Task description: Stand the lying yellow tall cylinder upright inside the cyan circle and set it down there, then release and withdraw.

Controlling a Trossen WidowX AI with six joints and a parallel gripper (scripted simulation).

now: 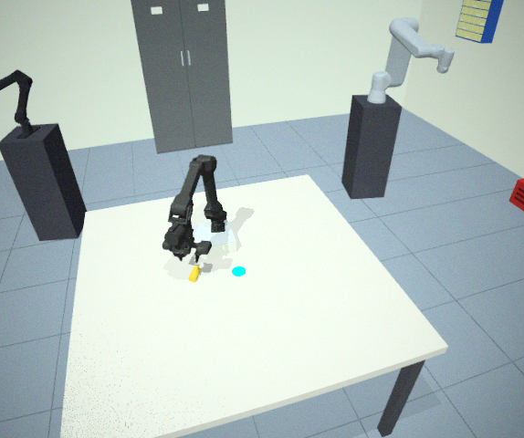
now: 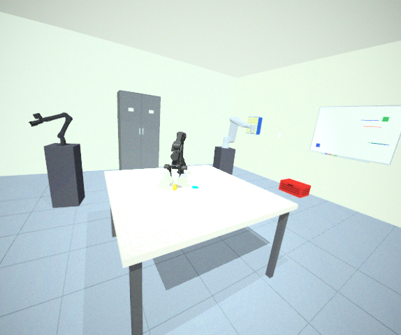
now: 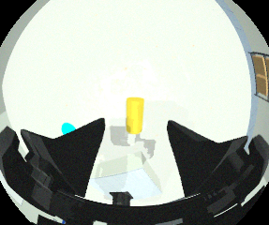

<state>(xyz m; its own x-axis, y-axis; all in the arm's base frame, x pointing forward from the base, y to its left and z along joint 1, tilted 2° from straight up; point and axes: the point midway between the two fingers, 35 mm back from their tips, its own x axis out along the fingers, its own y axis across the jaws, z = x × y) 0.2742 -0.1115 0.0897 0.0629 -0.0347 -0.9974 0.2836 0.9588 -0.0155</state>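
Right now my gripper tip is 100 mm above the yellow cylinder, 30 mm past it and 10 mm to the right of it. Also, from my gripper tip: cyan circle 200 mm to the left, 110 mm below, 40 mm behind.
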